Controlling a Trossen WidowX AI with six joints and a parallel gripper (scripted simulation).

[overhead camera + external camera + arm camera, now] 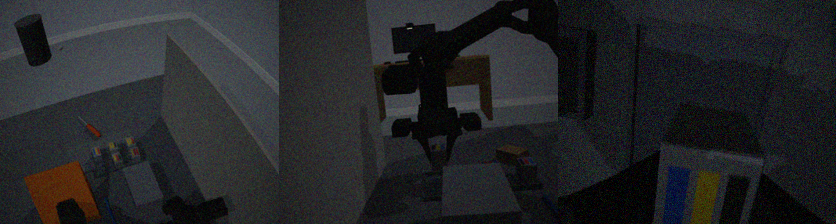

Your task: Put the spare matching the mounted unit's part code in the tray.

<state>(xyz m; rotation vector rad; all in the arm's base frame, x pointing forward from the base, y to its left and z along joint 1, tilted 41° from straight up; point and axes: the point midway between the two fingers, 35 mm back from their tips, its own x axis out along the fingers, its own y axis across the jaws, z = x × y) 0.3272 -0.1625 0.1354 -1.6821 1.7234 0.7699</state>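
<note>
Right now my gripper tip is 10 mm past the pale grey tray and 60 mm above it. From my gripper tip the other things lie so: grey mounted unit 40 mm behind, 220 mm to the left, 10 mm below; brown box 200 mm behind, 110 mm to the right, 40 mm below; spare block 20 mm above.
</note>
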